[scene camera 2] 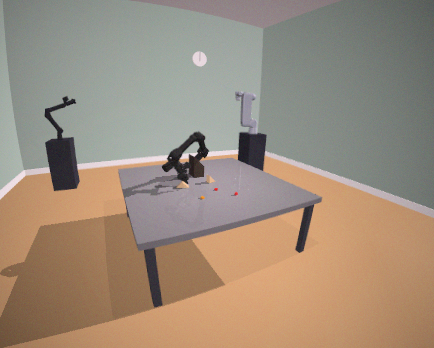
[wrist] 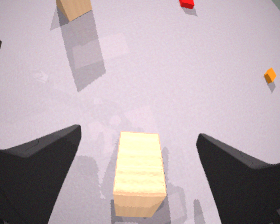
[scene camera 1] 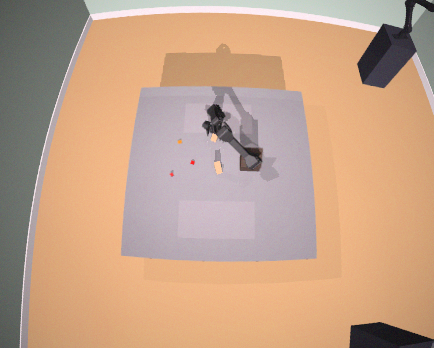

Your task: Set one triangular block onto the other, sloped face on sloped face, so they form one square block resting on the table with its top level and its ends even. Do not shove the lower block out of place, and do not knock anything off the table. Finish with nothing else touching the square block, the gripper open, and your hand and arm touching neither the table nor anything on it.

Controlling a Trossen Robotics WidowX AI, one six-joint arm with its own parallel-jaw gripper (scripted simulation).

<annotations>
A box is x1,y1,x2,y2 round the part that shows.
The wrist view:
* gripper: [0,124,279,223]
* tan triangular block: [112,131,165,216]
</annotations>
